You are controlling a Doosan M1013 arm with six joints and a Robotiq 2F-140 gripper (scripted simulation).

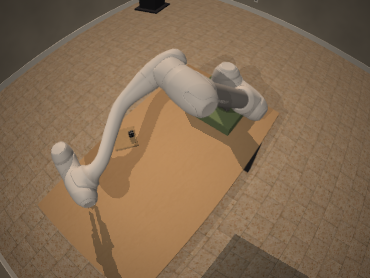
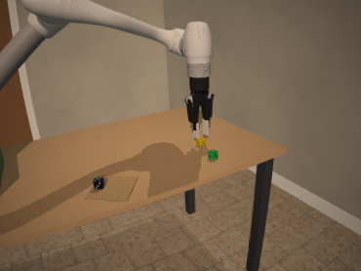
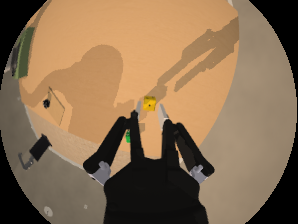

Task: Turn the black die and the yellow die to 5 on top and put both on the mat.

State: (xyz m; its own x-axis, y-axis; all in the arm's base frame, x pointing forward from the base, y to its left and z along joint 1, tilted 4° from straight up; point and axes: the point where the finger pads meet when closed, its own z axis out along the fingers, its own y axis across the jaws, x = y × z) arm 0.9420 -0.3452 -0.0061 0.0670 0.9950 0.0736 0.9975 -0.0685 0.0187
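My gripper is now 6 cm above the yellow die. From my hand the other things lie so: black die (47 cm behind, 2 cm to the right, 5 cm below); then mat (43 cm behind, 4 cm to the right, 7 cm below); then green die (5 cm behind, 12 cm to the right, 6 cm below).
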